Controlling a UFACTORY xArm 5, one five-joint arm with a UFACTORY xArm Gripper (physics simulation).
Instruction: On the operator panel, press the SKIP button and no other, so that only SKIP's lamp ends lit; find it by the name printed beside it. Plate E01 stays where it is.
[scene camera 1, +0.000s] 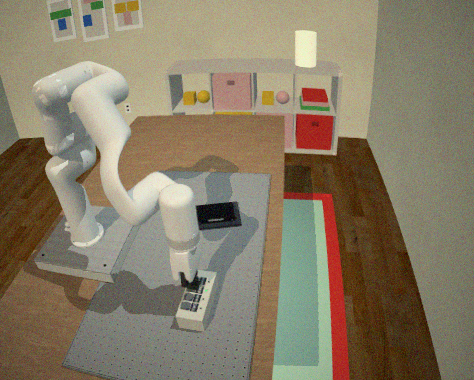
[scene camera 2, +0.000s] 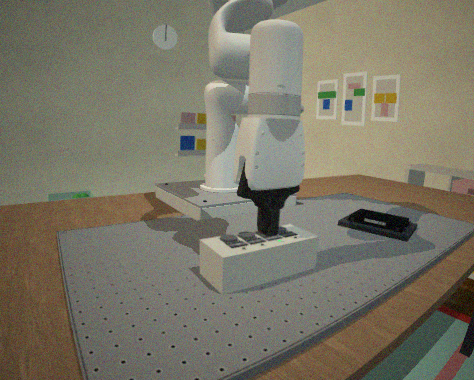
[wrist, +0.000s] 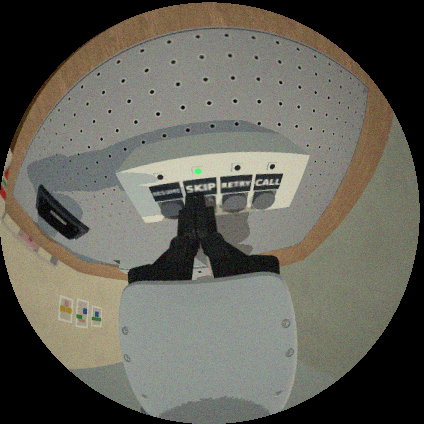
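Pixels of known places: gripper, fingertip midpoint: (scene camera 1: 193, 286) (scene camera 2: 267, 232) (wrist: 196, 204); arm's base, origin of the base link: (scene camera 1: 87, 235) (scene camera 2: 221, 188).
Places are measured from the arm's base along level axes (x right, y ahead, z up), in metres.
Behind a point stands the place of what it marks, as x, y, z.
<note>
The white operator panel (scene camera 1: 191, 321) {0.260, 0.445, 0.013} (scene camera 2: 270, 267) {0.185, 0.473, -0.008} (wrist: 295, 172) {0.250, 0.453, 0.022} stands on the grey mat. In the wrist view its labels read RESUME, SKIP, RETRY and CALL from left to right. The lamp above SKIP (wrist: 198, 171) {0.162, 0.460, 0.023} is lit green; the other three lamps are dark. My gripper (scene camera 1: 189, 286) {0.155, 0.424, 0.022} (scene camera 2: 269, 232) {0.155, 0.424, 0.022} (wrist: 196, 204) {0.155, 0.424, 0.022} is shut and empty, its fingertips down at the SKIP button (wrist: 210, 201) {0.169, 0.426, 0.022}, which they mostly hide. The RETRY button (wrist: 234, 202) {0.191, 0.424, 0.025} is right beside it. A black plate or tray (scene camera 1: 218, 224) (scene camera 2: 377, 224) {-0.159, 0.423, -0.013} (wrist: 61, 215) {-0.155, 0.411, -0.018} lies apart from the panel; no E01 print is readable.
The grey perforated mat (scene camera 1: 140, 345) {0.338, 0.321, -0.031} (scene camera 2: 150, 320) {0.359, 0.487, -0.031} (wrist: 215, 67) {0.187, 0.543, -0.031} lies on the wooden table (scene camera 1: 210, 132) {-0.863, 0.230, -0.044} (scene camera 2: 30, 260) {0.503, 0.236, -0.044}. The robot's base plate (scene camera 1: 100, 260) {0.099, 0.104, 0.000} (scene camera 2: 175, 197) {0.149, 0.014, -0.011} is at the mat's far side from the panel. A shelf unit (scene camera 1: 255, 65) stands behind the table.
</note>
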